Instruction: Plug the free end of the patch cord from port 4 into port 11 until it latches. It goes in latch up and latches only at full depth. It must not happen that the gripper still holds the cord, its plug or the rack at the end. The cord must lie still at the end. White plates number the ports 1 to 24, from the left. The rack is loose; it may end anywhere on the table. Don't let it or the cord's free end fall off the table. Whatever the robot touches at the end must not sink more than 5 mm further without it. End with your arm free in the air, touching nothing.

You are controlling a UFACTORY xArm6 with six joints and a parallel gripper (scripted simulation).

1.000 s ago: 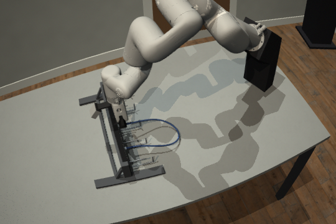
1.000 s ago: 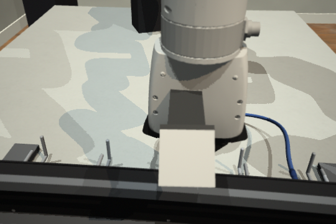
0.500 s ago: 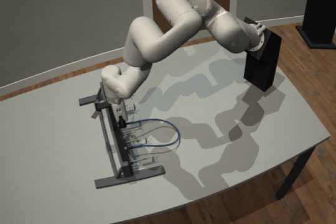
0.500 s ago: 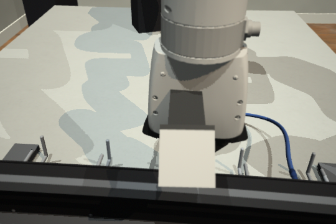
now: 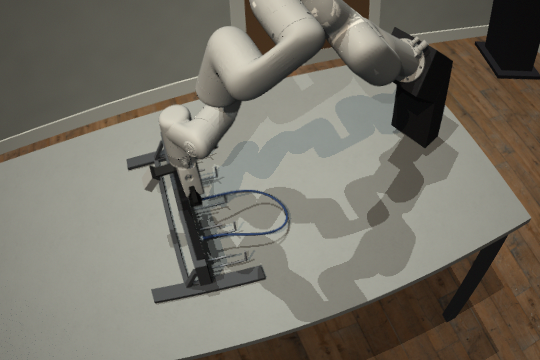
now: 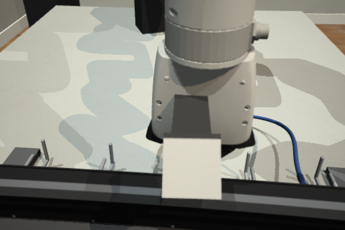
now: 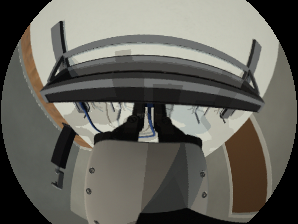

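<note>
The plug lies 2 cm ahead of my hand and 2 cm below it.
</note>
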